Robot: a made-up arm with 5 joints. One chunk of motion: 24 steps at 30 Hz.
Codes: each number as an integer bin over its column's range. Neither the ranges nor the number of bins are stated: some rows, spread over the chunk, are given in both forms.
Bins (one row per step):
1: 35 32 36 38 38
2: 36 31 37 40 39
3: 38 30 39 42 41
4: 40 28 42 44 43
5: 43 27 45 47 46
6: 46 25 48 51 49
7: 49 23 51 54 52
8: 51 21 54 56 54
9: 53 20 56 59 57
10: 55 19 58 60 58
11: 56 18 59 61 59
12: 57 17 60 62 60
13: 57 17 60 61 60
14: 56 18 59 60 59
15: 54 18 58 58 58
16: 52 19 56 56 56
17: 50 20 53 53 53
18: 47 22 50 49 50
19: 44 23 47 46 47
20: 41 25 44 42 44
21: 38 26 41 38 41
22: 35 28 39 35 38
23: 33 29 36 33 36
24: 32 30 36 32 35
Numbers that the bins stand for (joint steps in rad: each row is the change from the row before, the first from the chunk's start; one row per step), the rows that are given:
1: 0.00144 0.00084 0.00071 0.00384 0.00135
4: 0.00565 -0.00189 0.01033 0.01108 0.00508
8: 0.01490 -0.00667 0.02957 0.02556 0.01329
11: 0.01911 -0.00871 0.03759 0.03159 0.01702
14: 0.01911 -0.00871 0.03759 0.03038 0.01702
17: 0.01406 -0.00735 0.02797 0.02194 0.01254
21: 0.00397 -0.00325 0.00873 0.00384 0.00359
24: -0.00108 -0.00052 0.00071 -0.00340 -0.00089
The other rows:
2: 0.00229 0.00016 0.00232 0.00625 0.00210
3: 0.00397 -0.00052 0.00552 0.00867 0.00359
5: 0.00817 -0.00257 0.01514 0.01470 0.00732
6: 0.01070 -0.00394 0.01995 0.01952 0.00956
7: 0.01322 -0.00530 0.02476 0.02314 0.01179
9: 0.01659 -0.00735 0.03278 0.02917 0.01552
10: 0.01827 -0.00803 0.03598 0.03038 0.01627
12: 0.01995 -0.00940 0.03919 0.03279 0.01776
13: 0.01995 -0.00940 0.03919 0.03159 0.01776
15: 0.01743 -0.00871 0.03598 0.02797 0.01627
16: 0.01575 -0.00803 0.03278 0.02556 0.01478
18: 0.01154 -0.00598 0.02316 0.01711 0.01030
19: 0.00902 -0.00530 0.01835 0.01349 0.00806
20: 0.00649 -0.00394 0.01354 0.00867 0.00583
22: 0.00144 -0.00189 0.00552 0.00022 0.00135
23: -0.00024 -0.00121 0.00071 -0.00219 -0.00014

